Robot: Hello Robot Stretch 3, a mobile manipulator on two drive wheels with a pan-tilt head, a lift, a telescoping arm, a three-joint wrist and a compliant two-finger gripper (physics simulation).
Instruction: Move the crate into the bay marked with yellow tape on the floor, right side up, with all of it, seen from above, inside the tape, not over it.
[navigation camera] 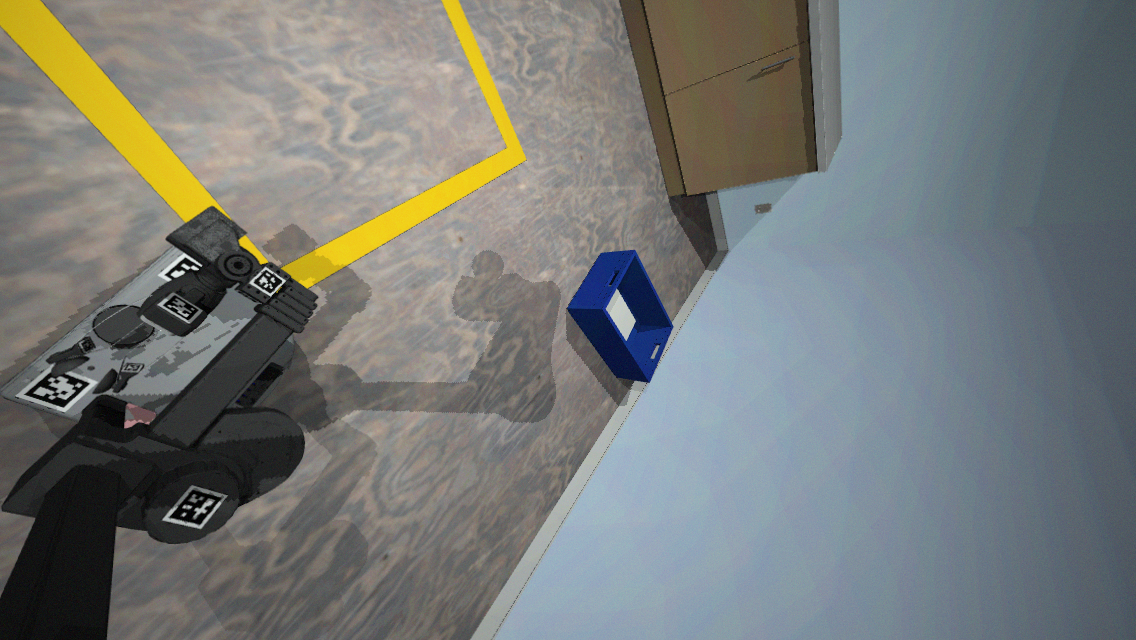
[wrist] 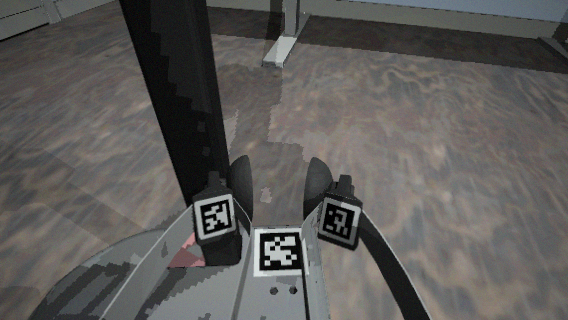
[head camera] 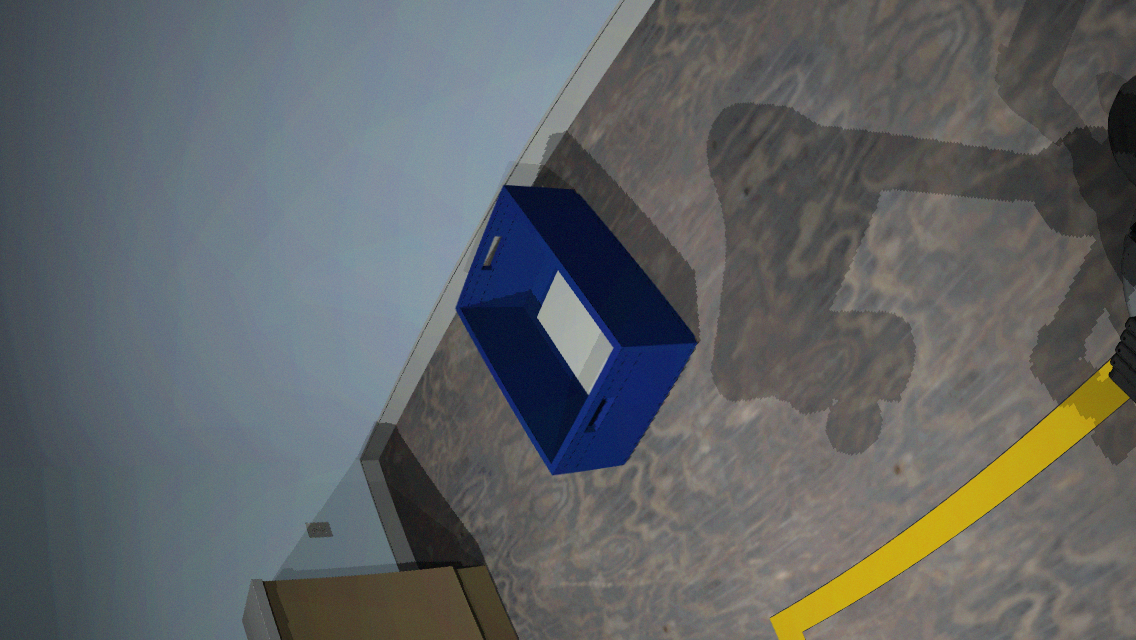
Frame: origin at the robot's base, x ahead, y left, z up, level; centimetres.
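Seen in the pictures: gripper, fingertip midpoint: (navigation camera: 75,383) (wrist: 279,179); robot's base, origin of the base link: (navigation camera: 128,322).
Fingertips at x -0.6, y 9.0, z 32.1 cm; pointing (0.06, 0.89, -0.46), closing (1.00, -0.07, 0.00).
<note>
Pixels of each thing's top centre, then the offset from my fingertips to it. "spot": a spot on its surface instead.
- blue crate, middle of its top: (head camera: 525,325) (navigation camera: 642,319) dx -139.0, dy -114.8, dz -10.1 cm
- yellow tape, surface spot: (head camera: 957,500) spot: dx -29.6, dy -75.4, dz -32.1 cm
The blue crate (head camera: 608,286) (navigation camera: 608,333) stands on the floor with its open top up and a white patch inside, close to the wall's skirting. It is outside the bay. The yellow tape (head camera: 957,500) (navigation camera: 397,222) shows partly in the head and navigation views, with a stretch of floor between it and the crate. My gripper (navigation camera: 96,367) (wrist: 279,179) is open, with nothing between its fingers. It is folded over the robot's base, well away from the crate. Part of the bay's outline is hidden by the base or out of view.
The pale blue wall (head camera: 238,238) (navigation camera: 874,397) runs behind the crate. A brown cabinet (head camera: 365,612) (navigation camera: 739,127) stands near the wall corner beyond the crate. The wrist view shows the black mast (wrist: 175,75) and a pale furniture foot (wrist: 281,50) on the floor farther off.
</note>
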